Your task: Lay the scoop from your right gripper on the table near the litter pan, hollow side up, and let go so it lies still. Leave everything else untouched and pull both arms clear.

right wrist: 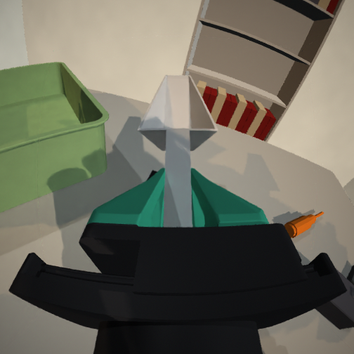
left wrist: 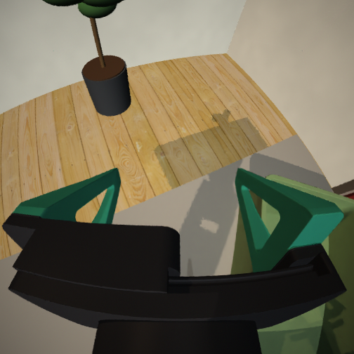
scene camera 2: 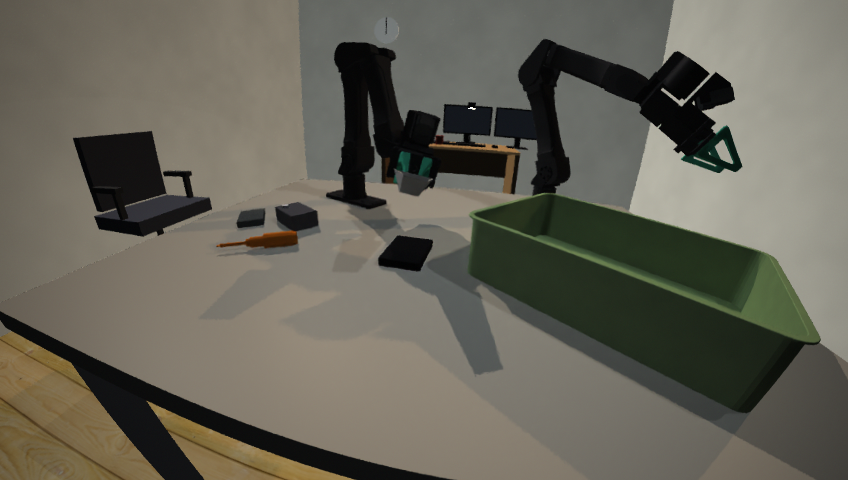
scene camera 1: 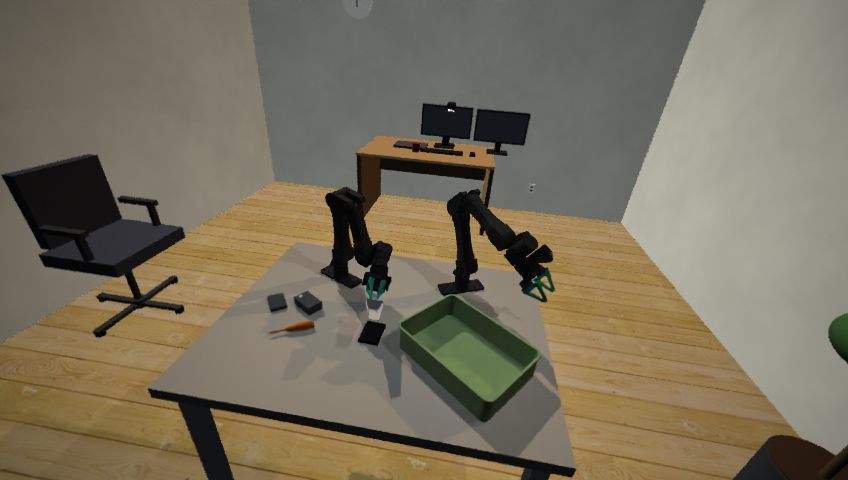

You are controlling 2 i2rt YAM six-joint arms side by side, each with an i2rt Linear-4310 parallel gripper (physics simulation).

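Frame: origin at the left arm's base, x up, y left, z back, level; metres.
Seen in the pictures: left gripper, fingertip midpoint: (scene camera 2: 729, 170) (scene camera 1: 549, 296); right gripper, fingertip midpoint: (scene camera 1: 373, 299); left arm's base, origin of the base link: (scene camera 1: 460, 287); right arm's base, origin of the base link: (scene camera 2: 354, 200) (scene camera 1: 341, 276).
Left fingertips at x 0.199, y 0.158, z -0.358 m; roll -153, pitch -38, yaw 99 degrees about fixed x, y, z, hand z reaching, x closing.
Offsets run from my left fingertips to a thing's top centre. Level surfaces: height alone.
A light grey scoop (scene camera 1: 374, 308) (scene camera 2: 412, 182) (right wrist: 178, 107) is held by its handle in my right gripper (scene camera 1: 374, 295) (right wrist: 177, 174), which is shut on it. The scoop hangs above the table {dx -0.199 m} (scene camera 1: 255, 368) (scene camera 2: 249, 380), its blade pointing away from the gripper and its hollow side showing in the right wrist view. The green litter pan {dz -0.023, dx -0.103, dy -0.304 m} (scene camera 1: 440, 365) (scene camera 2: 595, 303) (right wrist: 55, 155) stands on the table, to the right of the scoop in scene camera 1. My left gripper (scene camera 1: 548, 286) (scene camera 2: 718, 161) (left wrist: 177, 174) is open and empty, raised beyond the pan's far right side.
A flat black box {dz +0.164, dx -0.184, dy -0.584 m} (scene camera 1: 371, 333) (scene camera 2: 405, 252) lies in front of the scoop, left of the pan. An orange screwdriver {dz +0.243, dx -0.172, dy -0.858 m} (scene camera 1: 301, 326) (scene camera 2: 270, 240) (right wrist: 300, 226), a dark box {dz +0.370, dx -0.158, dy -0.800 m} (scene camera 1: 308, 302) (scene camera 2: 296, 215) and a small dark block {dz +0.415, dx -0.184, dy -0.916 m} (scene camera 1: 276, 302) (scene camera 2: 251, 217) lie farther left.
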